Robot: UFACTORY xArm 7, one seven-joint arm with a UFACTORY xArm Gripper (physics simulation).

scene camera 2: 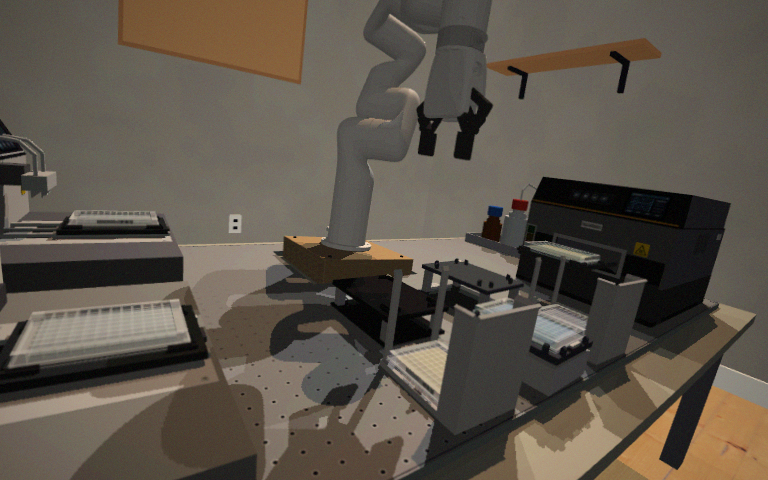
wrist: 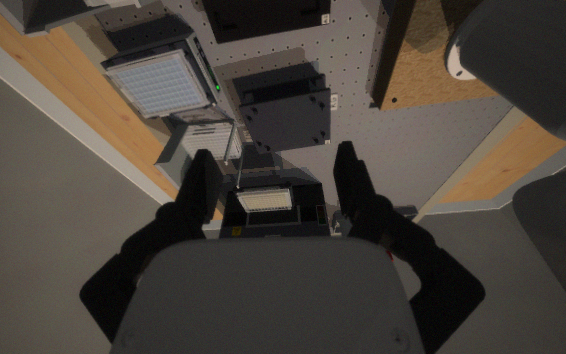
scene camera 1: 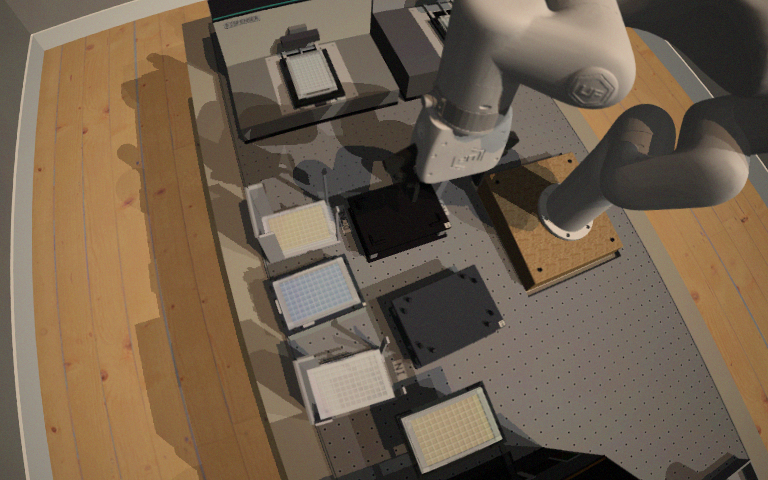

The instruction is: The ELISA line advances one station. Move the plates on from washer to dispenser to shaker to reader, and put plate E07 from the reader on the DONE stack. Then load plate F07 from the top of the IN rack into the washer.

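Pixels of known places: gripper, between the fingertips: point(scene camera 2: 442, 157) point(wrist: 275, 159) point(scene camera 1: 442, 184); arm's base, origin of its link: point(scene camera 2: 345, 245) point(wrist: 493, 34) point(scene camera 1: 564, 212).
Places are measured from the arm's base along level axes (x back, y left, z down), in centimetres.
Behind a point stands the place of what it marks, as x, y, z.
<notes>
My gripper point(scene camera 2: 445, 153) @[-32.0, -3.0, -23.5] point(wrist: 275, 159) @[-32.0, -3.0, -23.5] is open and empty, high above the bench. Clear plates sit on the dispenser point(scene camera 1: 368, 79) @[-26.0, -44.0, -1.4] and washer point(scene camera 1: 410, 50) @[-14.7, -47.1, -4.5]; the washer's plate point(scene camera 1: 442, 21) @[-4.4, -52.1, -7.1] point(scene camera 2: 113, 217) @[-2.3, -48.0, -7.2] is partly hidden by the arm in scene camera 1. A blue plate point(scene camera 1: 317, 291) @[-51.5, -1.4, -3.0] point(scene camera 2: 560, 325) @[-55.5, 0.3, -3.1] point(wrist: 159, 85) @[-51.6, -2.0, -2.6] sits on the shaker. A yellow plate point(scene camera 1: 451, 428) @[-40.7, 26.7, -8.2] point(wrist: 265, 200) @[-40.4, 25.9, -8.6] lies on the carrier at the black reader point(scene camera 2: 594, 237) @[-42.1, 37.9, -11.3]. A yellow plate point(scene camera 1: 300, 226) @[-50.3, -15.9, 1.7] point(scene camera 2: 419, 362) @[-48.0, -17.8, 1.7] lies in the DONE rack. A white plate point(scene camera 1: 351, 382) @[-51.4, 14.3, 1.4] point(wrist: 212, 140) @[-50.3, 12.6, 0.6] tops the IN rack. Plate names are unreadable.
A black raised stand point(scene camera 1: 396, 220) @[-33.5, -9.8, -0.7] and a dark grey raised stand point(scene camera 1: 444, 316) @[-33.2, 10.0, -2.2] point(wrist: 287, 122) @[-32.2, 8.7, -2.2] stand mid-bench. Upright posts and grey walls flank the racks. The arm stands on a wooden base point(scene camera 1: 515, 226) @[-12.2, -0.9, -0.3] point(scene camera 2: 362, 263) @[-13.5, -3.8, 0.4]. Bottles point(scene camera 2: 514, 226) @[-3.9, 65.7, -5.5] stand beside the reader.
</notes>
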